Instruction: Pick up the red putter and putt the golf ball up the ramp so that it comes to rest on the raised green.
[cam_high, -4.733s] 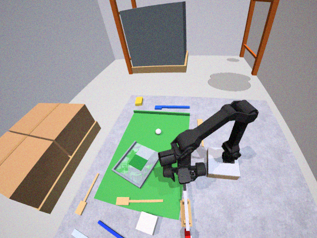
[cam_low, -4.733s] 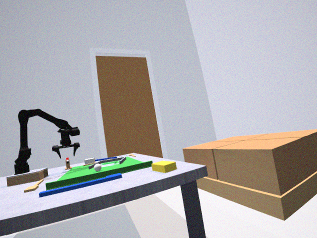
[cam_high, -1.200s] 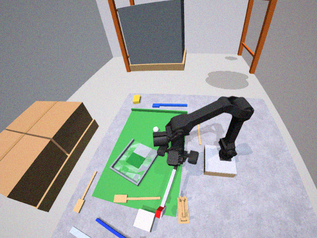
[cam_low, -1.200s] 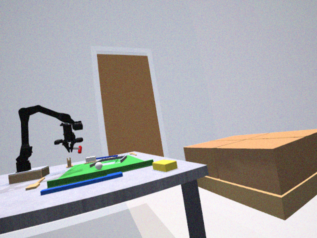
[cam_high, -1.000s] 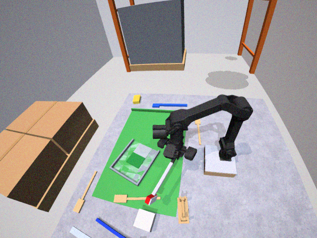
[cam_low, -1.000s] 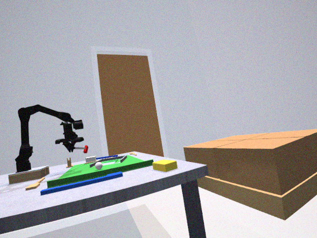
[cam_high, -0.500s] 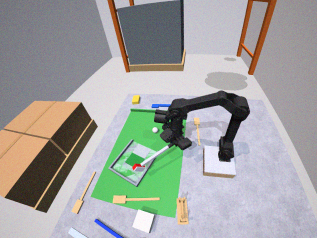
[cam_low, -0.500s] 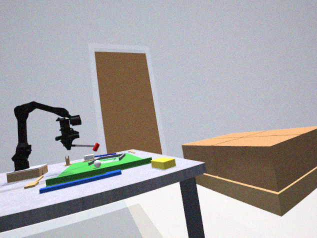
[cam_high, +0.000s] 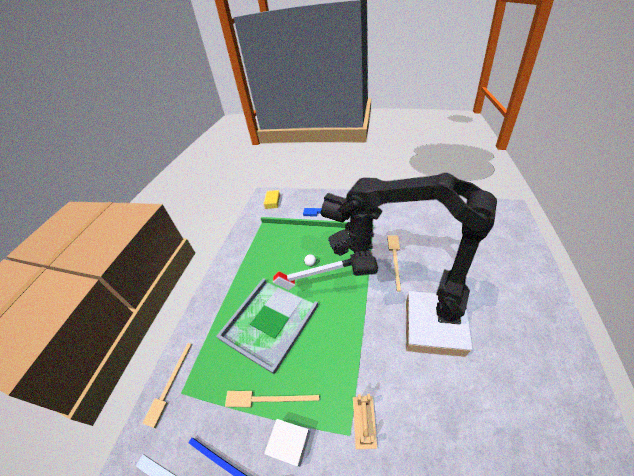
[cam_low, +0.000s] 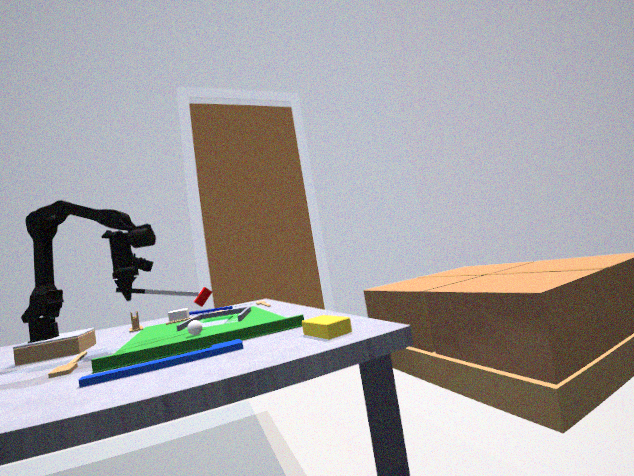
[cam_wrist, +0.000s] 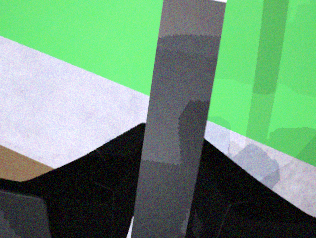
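The red putter is 11 cm ahead of my gripper tip and 3 cm to the left of it. From my gripper tip the other things lie so: wooden stand: 6 cm behind, 38 cm to the left, 10 cm below; white golf ball: 18 cm ahead, 10 cm to the right, 11 cm below; green mat: 21 cm ahead, 5 cm to the left, 13 cm below.
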